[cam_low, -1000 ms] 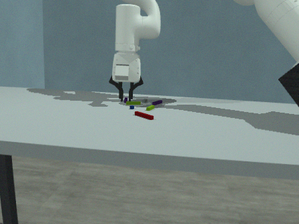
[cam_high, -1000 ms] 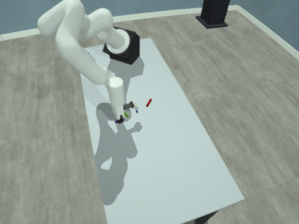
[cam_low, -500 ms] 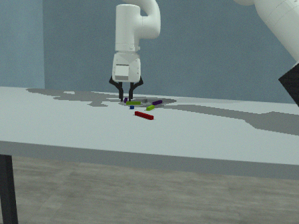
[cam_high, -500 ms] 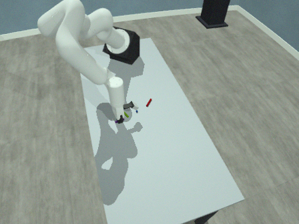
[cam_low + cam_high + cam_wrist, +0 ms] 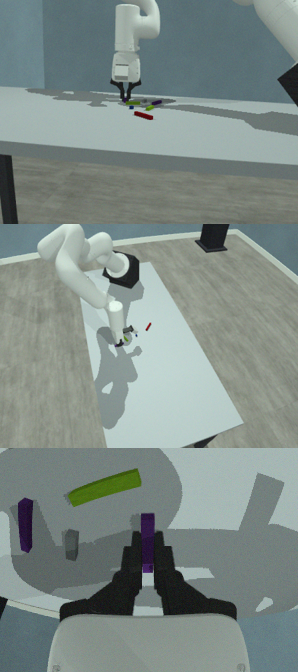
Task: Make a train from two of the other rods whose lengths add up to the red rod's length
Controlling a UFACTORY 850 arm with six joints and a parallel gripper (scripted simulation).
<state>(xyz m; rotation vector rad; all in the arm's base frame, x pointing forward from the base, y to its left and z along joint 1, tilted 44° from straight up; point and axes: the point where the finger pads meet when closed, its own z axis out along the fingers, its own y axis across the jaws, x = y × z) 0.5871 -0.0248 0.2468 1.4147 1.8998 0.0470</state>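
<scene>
The blue rod is 40 mm behind my hand, 130 mm to the left of it and 20 mm below it. Round my hand: red rod (90 mm behind, 230 mm to the left, 20 mm below); grey rod (70 mm behind, 10 mm to the right, 20 mm below).
</scene>
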